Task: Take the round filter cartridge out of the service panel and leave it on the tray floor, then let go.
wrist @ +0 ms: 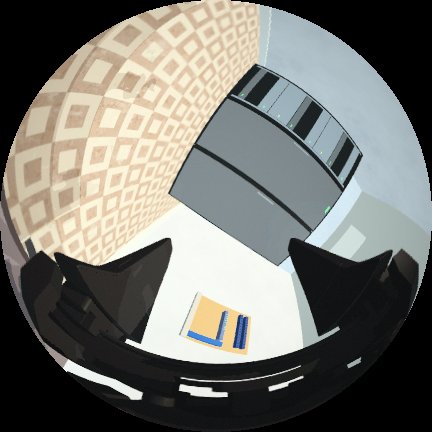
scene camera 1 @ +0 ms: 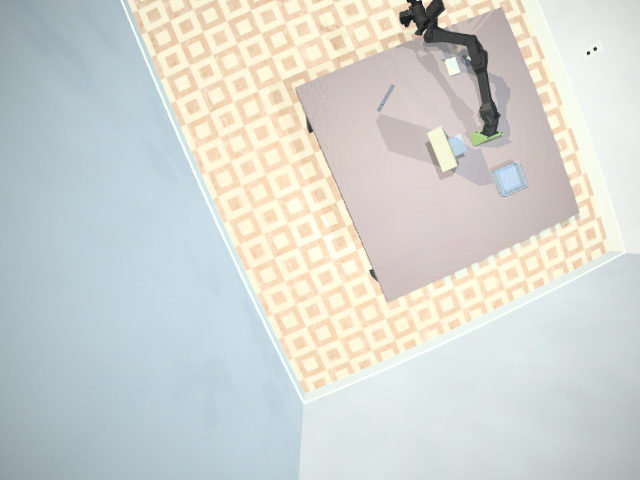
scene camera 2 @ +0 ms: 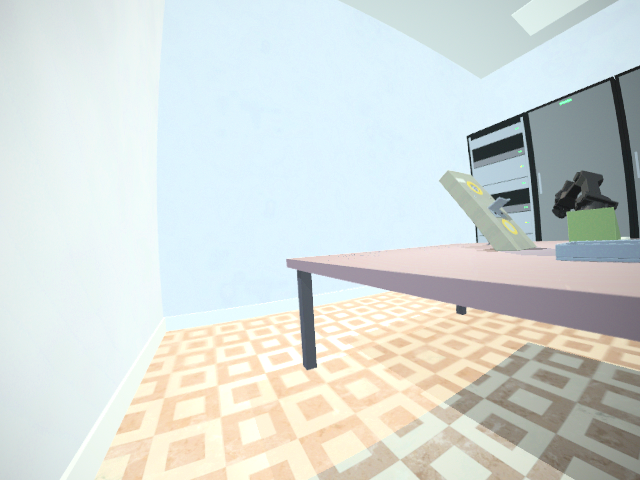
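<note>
The service panel (scene camera 1: 442,149) (scene camera 2: 467,204) is a pale yellow-green slab leaning on the table. Its face has two yellow rings, with a grey-blue part (scene camera 2: 498,205) sticking out between them. I cannot tell which part is the round filter cartridge. The blue tray (scene camera 1: 510,178) (scene camera 2: 589,253) lies on the table to the right of the panel in scene camera 1. My gripper (scene camera 1: 421,11) (wrist: 232,244) is open and empty, at the table's top edge in scene camera 1, far from panel and tray. In the wrist view it faces away from both, and neither shows there.
The arm stands by a green block (scene camera 1: 476,140) (scene camera 2: 592,225) between panel and tray. A small white item (scene camera 1: 452,66) and a thin grey-blue bar (scene camera 1: 386,98) lie on the table (scene camera 1: 429,227). Grey cabinets (scene camera 2: 573,170) (wrist: 260,150) and an orange wall board (wrist: 205,320) are beyond.
</note>
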